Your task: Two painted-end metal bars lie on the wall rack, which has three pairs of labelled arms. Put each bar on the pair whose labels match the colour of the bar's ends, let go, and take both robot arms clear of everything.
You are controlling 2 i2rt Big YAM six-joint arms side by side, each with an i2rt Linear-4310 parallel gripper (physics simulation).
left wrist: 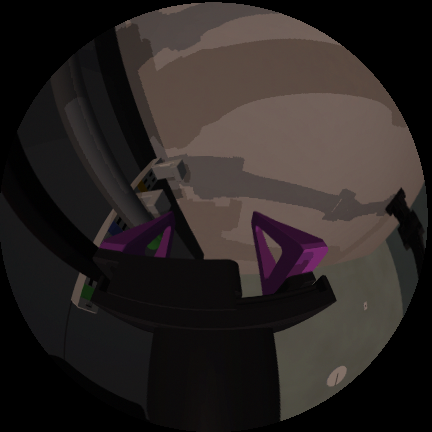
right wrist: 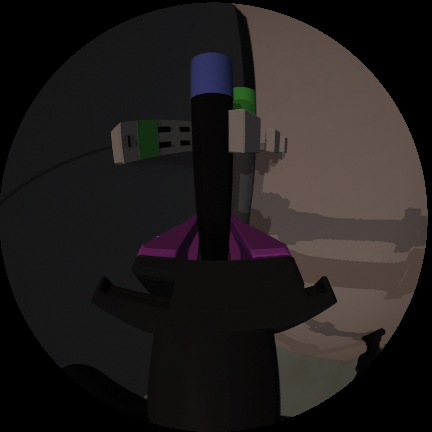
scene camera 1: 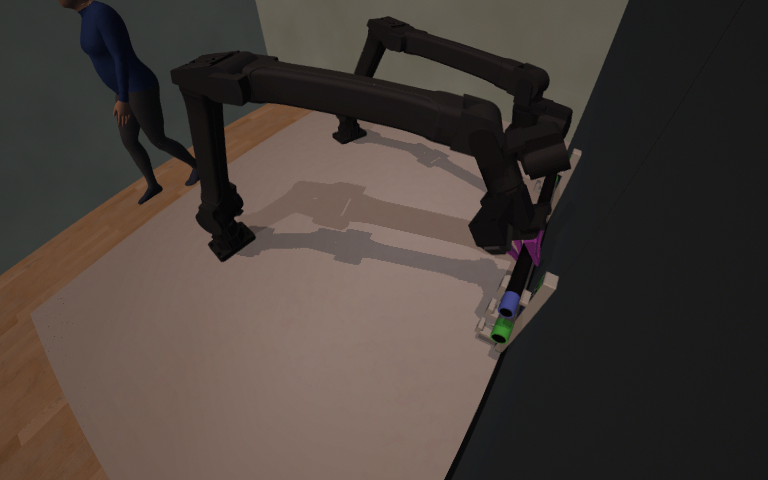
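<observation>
A black bar with blue ends is between the purple fingers of my right gripper, which is shut on it. In the left wrist view, this bar runs past at the left; its far end is hidden behind the gripper. The green-ended bar lies lower on the wall rack; I cannot tell on which pair. My left gripper is open and empty beside the rack's far part. The rack shows orange, blue and green labels.
The dark wall stands directly behind the rack. Blocky rack arms stick out from it. Both black robot arms reach over the pale surface and come close together near the rack. A person stands at the upper left.
</observation>
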